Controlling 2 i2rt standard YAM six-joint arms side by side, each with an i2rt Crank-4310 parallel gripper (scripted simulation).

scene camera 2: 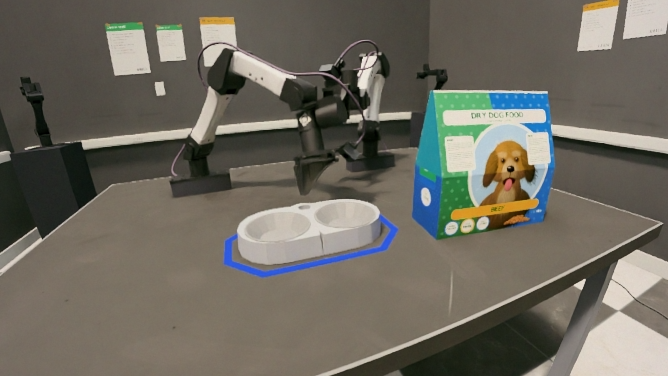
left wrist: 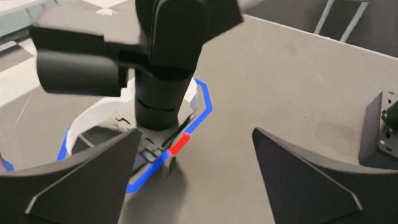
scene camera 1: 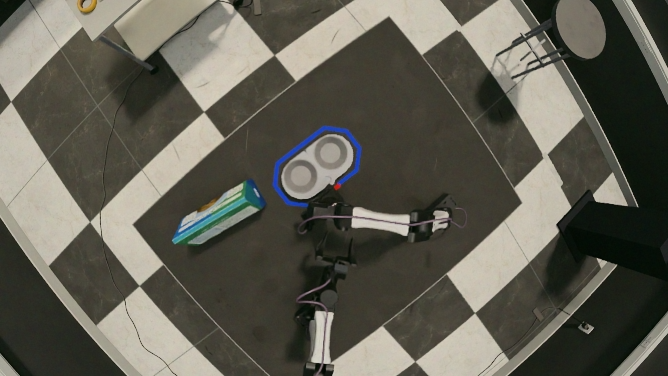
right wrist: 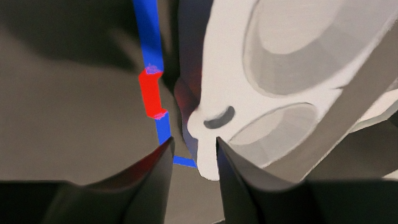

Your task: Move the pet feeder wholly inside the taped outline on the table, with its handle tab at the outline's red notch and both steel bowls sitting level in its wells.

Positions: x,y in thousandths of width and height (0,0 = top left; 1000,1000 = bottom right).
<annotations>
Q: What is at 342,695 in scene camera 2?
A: A blue taped outline.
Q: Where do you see a white pet feeder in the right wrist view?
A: At 539,440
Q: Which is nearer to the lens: the white pet feeder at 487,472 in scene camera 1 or the dog food box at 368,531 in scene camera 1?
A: The dog food box.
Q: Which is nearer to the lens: the white pet feeder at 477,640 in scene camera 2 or the dog food box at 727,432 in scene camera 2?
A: The white pet feeder.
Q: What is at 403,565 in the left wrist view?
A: My right gripper.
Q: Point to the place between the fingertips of my right gripper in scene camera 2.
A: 456,517
</annotations>
